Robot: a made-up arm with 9 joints.
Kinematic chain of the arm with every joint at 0, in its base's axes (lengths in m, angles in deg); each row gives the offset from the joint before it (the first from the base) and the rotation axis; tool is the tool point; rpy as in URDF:
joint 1: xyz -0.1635 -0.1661 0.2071 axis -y
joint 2: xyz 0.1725 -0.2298 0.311 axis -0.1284 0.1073 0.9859
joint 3: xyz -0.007 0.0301 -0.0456 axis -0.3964 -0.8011 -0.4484
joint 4: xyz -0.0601 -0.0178 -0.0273 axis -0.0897 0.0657 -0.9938
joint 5: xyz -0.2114 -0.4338 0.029 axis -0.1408 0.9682 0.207
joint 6: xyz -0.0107 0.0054 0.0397 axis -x
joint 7: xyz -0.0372 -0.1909 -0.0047 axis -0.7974 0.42 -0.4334
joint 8: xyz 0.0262 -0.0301 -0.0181 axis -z
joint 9: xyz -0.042 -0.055 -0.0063 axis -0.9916 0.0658 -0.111
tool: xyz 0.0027 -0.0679 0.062 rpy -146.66 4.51 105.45
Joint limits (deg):
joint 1: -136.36..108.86
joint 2: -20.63..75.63
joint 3: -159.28..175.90
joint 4: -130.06..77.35
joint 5: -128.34..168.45
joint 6: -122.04..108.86
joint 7: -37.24..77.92
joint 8: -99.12..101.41
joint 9: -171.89..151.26
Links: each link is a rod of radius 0.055 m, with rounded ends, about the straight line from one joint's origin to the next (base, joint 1, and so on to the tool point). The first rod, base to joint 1, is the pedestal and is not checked.
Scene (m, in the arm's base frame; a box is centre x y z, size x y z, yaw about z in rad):
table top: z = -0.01
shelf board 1: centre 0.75 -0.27 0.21 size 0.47 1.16 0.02 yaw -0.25
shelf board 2: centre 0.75 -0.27 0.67 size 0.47 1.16 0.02 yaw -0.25
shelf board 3: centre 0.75 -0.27 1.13 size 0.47 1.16 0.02 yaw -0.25
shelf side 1: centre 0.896 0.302 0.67 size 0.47 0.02 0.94 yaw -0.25
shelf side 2: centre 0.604 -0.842 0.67 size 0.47 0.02 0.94 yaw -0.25
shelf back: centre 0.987 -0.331 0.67 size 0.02 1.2 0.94 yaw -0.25
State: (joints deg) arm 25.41 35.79 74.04 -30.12 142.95 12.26 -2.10 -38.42 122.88
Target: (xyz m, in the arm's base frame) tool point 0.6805 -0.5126 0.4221
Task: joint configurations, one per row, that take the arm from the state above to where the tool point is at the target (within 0.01 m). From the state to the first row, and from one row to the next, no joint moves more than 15 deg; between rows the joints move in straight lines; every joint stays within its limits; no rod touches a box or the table.
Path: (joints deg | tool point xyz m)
1: 27.68 40.65 60.24 -44.40 146.59 22.15 -5.27 -38.13 126.93 | 0.0194 -0.7251 0.8862
2: 29.95 45.51 46.44 -58.67 150.24 32.05 -8.44 -37.84 130.99 | 0.1433 -0.5106 0.8881
3: 32.22 50.36 32.64 -72.95 153.88 41.94 -11.61 -37.56 135.04 | 0.1973 -0.3019 0.7871
4: 34.49 55.22 18.84 -87.23 157.52 51.83 -14.78 -37.27 139.10 | 0.1742 -0.1497 0.6184
5: 36.77 60.08 5.04 -101.51 161.16 61.73 -17.94 -36.98 143.15 | 0.0880 -0.0830 0.4293
6: 39.04 64.94 -8.76 -115.78 164.81 71.62 -21.11 -36.69 147.21 | -0.0360 -0.1036 0.2642
7: 41.31 69.79 -22.56 -130.06 168.45 81.51 -24.28 -36.40 151.26 | -0.1726 -0.1905 0.1541
8: 31.49 69.95 -11.91 -118.29 163.76 68.42 -22.05 -38.65 146.53 | -0.0882 -0.1121 0.2071
9: 21.68 70.11 -1.25 -106.53 159.08 55.33 -19.81 -40.89 141.80 | 0.0203 -0.0468 0.2763
10: 11.86 70.26 9.40 -94.76 154.39 42.24 -17.57 -43.13 137.08 | 0.1566 -0.0161 0.3546
11: 2.05 70.42 20.05 -83.00 149.71 29.15 -15.34 -45.38 132.35 | 0.3148 -0.0407 0.4264
12: -7.76 70.58 30.70 -71.23 145.02 16.05 -13.10 -47.62 127.62 | 0.4765 -0.1344 0.4718
13: -17.58 70.73 41.36 -59.47 140.33 2.96 -10.87 -49.86 122.89 | 0.6107 -0.2976 0.4728
14: -27.39 70.89 52.01 -47.70 135.65 -10.13 -8.63 -52.11 118.16 | 0.6805 -0.5126 0.4222

